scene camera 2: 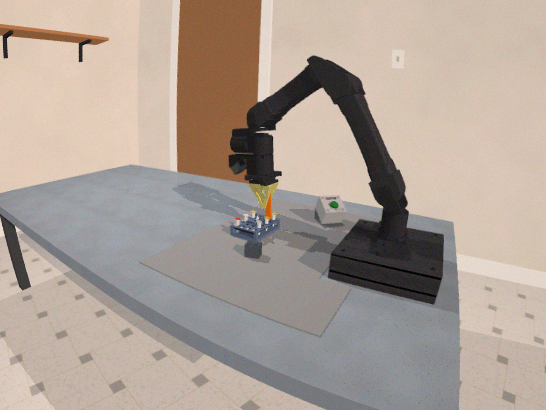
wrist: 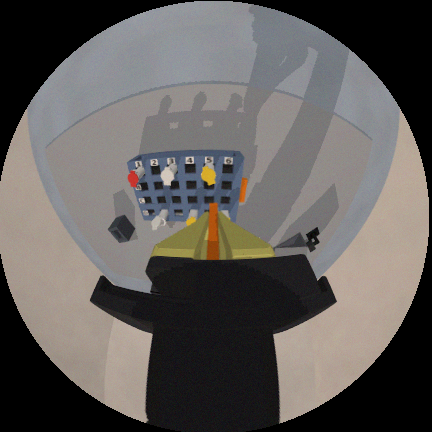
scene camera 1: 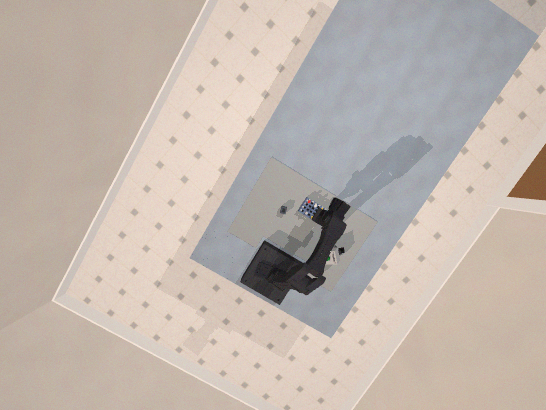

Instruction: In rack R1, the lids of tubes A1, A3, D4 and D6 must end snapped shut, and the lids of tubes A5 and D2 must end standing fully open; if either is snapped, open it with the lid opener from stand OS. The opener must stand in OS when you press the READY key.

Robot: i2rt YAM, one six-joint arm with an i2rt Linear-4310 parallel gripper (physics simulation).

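Where they show: gripper, between the fingertips: (scene camera 2: 264,207) (wrist: 213,216) (scene camera 1: 319,216); arm's base, origin of its link: (scene camera 2: 391,239) (scene camera 1: 275,274).
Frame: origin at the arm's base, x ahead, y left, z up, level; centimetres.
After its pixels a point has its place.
Note:
The blue rack R1 (wrist: 217,177) {x 38.4, y -10.2, z -3.4 cm} (scene camera 2: 250,233) {x 36.2, y 0.1, z -4.4 cm} (scene camera 1: 304,210) {x 35.8, y -1.7, z -3.3 cm} stands on the grey mat (scene camera 2: 246,282) {x 28.2, y 20.3, z -6.3 cm}. In row A, tube A1 has a red lid (wrist: 132,177) {x 41.0, y -1.9, z -1.5 cm}, A3 a white lid (wrist: 167,175) {x 40.3, y -5.7, z -1.5 cm} and A5 a yellow lid (wrist: 207,174) {x 39.7, y -9.4, z -1.5 cm}. In row D, a white lid (wrist: 157,222) {x 35.6, y -3.0, z -0.6 cm} shows at D2 and a yellow lid (wrist: 191,220) {x 34.6, y -6.6, z -1.5 cm} at D4. D6 is hidden behind my fingers. My gripper (wrist: 213,216) {x 36.1, y -9.4, z 0.1 cm} (scene camera 2: 266,203) {x 36.1, y -9.4, z 0.1 cm} is shut on the orange lid opener (wrist: 212,235) {x 35.7, y -9.3, z 2.1 cm} (scene camera 2: 268,209) {x 34.6, y -8.7, z 0.0 cm}. It holds the opener upright, tip down, just over row D near column 5.
The dark cube stand OS (wrist: 120,228) {x 32.9, y 6.9, z -3.6 cm} (scene camera 2: 253,250) {x 31.3, y 9.5, z -4.3 cm} (scene camera 1: 283,209) {x 32.0, y 8.2, z -5.8 cm} stands empty beside the rack. The grey READY box with a green button (scene camera 2: 330,209) {x 18.6, y -19.6, z -0.9 cm} sits near the arm's base (scene camera 2: 388,260) {x 0.6, y 11.2, z -0.2 cm}. A small black marker (wrist: 312,238) lies to the right.

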